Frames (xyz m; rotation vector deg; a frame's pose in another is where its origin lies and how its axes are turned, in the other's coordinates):
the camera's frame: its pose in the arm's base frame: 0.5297 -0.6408 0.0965 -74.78 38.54 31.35
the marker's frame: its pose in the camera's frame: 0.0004 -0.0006 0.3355 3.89 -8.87 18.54
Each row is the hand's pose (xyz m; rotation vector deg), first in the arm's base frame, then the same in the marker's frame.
Working: the arm's base frame: its pose in the marker's frame: -0.0762 0.6363 0.1966 62.08 -44.19 -49.94

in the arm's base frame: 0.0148 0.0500 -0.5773 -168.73 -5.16 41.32
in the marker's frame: 0.4409 0.8711 0.0801 -99.45 29.90 -27.33
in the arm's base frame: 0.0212 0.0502 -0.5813 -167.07 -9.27 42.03
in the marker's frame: 0.4473 0.8671 0.0798 -99.95 26.62 -28.78
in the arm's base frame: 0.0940 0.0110 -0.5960 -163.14 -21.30 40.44
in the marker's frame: 0.4848 0.8000 0.0458 -101.47 18.75 -35.16
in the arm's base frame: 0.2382 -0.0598 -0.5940 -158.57 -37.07 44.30
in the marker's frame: 0.5335 0.6560 -0.0060 -106.21 7.04 -38.73
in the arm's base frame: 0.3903 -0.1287 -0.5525 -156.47 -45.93 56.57
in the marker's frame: 0.5521 0.4892 -0.0438 -112.48 -1.83 -32.77
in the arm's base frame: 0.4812 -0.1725 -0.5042 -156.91 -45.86 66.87
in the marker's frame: 0.5423 0.3793 -0.0622 -115.86 -3.93 -24.87
